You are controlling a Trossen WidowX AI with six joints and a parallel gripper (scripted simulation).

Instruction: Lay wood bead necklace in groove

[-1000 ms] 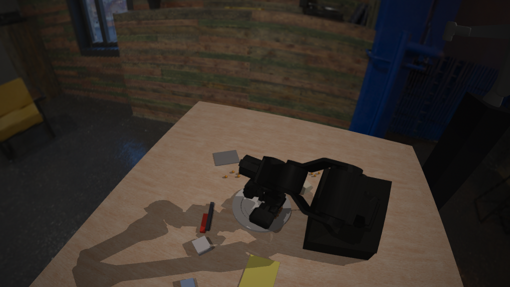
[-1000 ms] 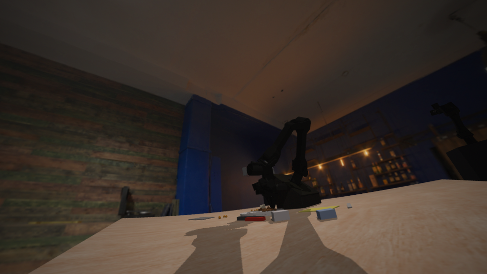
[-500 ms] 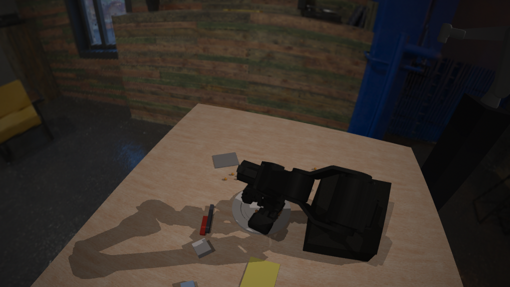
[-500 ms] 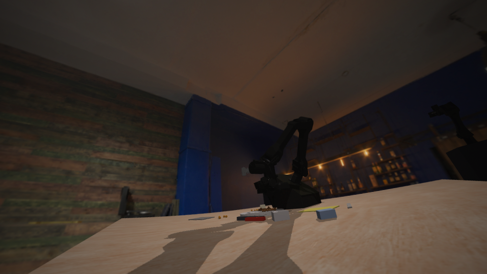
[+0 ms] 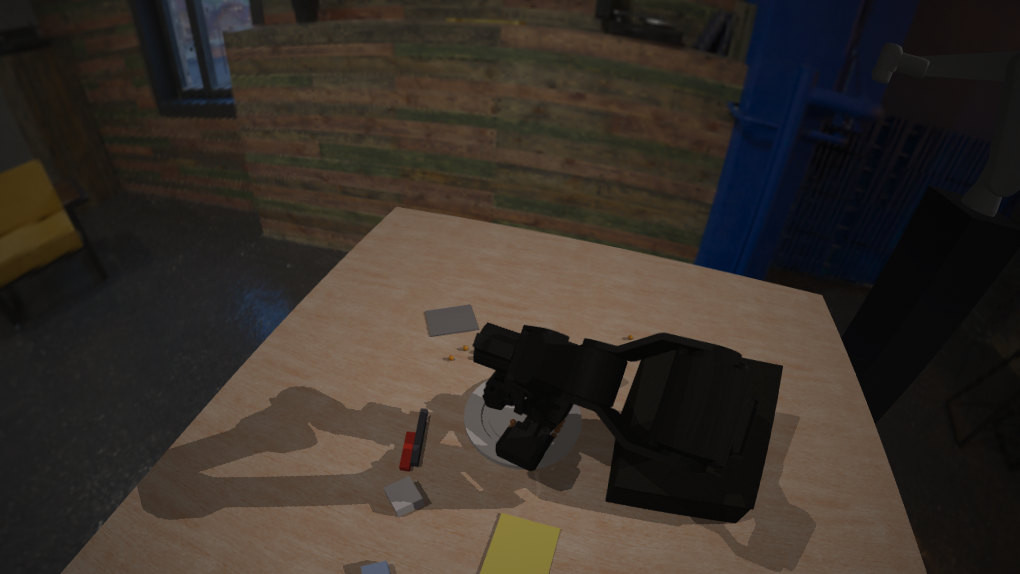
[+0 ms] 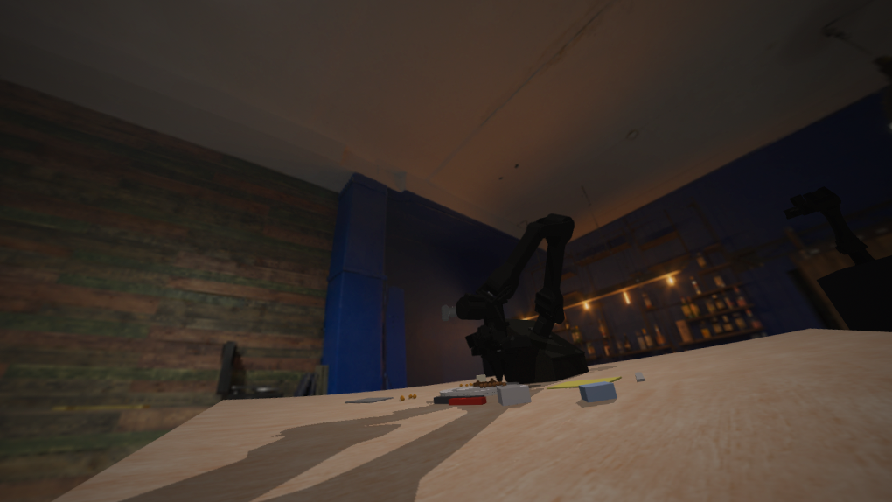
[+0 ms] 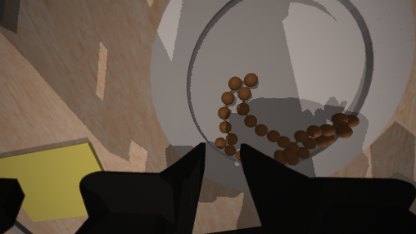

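Now: the round white bead board 30 mm ahead of my gripper tip, 50 mm to the right of it and 10 mm below it. Round my gripper tip: dark bar: 190 mm ahead, 50 mm to the left, 10 mm below; yellow sheet: 10 mm behind, 190 mm to the left, 20 mm below; pale cube: 110 mm behind, 170 mm to the right.
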